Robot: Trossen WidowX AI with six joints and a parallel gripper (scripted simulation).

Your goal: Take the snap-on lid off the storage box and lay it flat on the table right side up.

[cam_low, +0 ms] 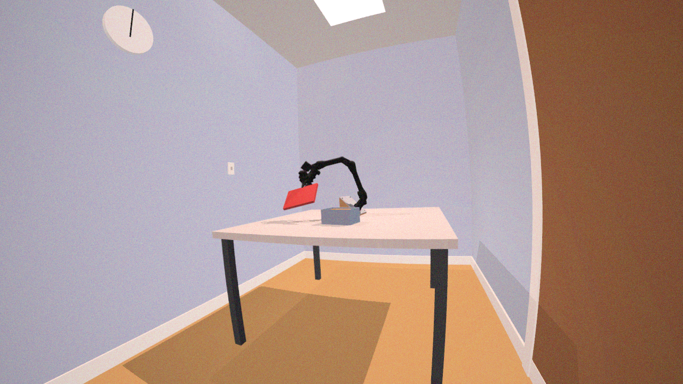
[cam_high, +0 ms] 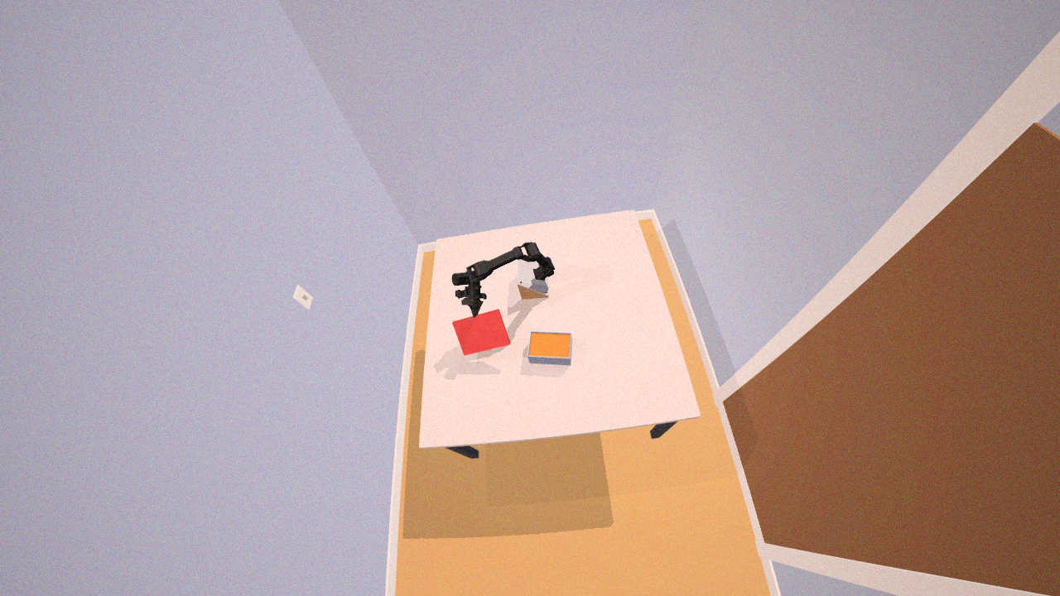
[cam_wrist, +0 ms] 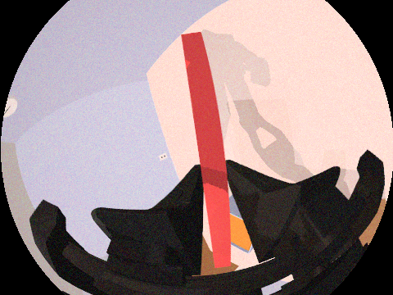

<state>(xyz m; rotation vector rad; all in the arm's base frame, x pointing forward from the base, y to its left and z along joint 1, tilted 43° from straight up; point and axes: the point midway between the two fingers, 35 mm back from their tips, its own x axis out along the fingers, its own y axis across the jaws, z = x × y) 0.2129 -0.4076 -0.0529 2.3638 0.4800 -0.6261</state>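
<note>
My gripper tip is 60 mm short of the red lid, 50 mm above it and 10 mm to the right of it. From my gripper tip the other things lie so: storage box (310 mm to the left, 180 mm below, 160 mm ahead).
</note>
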